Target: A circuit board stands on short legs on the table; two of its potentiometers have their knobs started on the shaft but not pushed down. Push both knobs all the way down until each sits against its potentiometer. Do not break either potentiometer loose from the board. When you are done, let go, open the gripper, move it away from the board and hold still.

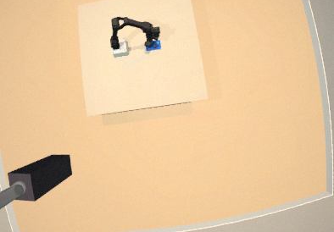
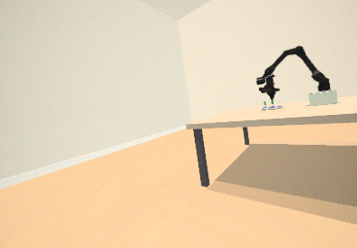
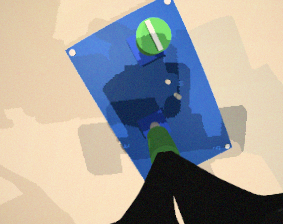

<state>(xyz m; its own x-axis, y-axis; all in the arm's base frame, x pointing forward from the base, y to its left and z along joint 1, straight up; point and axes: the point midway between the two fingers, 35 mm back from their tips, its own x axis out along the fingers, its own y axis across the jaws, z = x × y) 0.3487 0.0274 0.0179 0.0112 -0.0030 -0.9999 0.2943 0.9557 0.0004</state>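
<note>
The green knob is 20 mm below my gripper tip.
</note>
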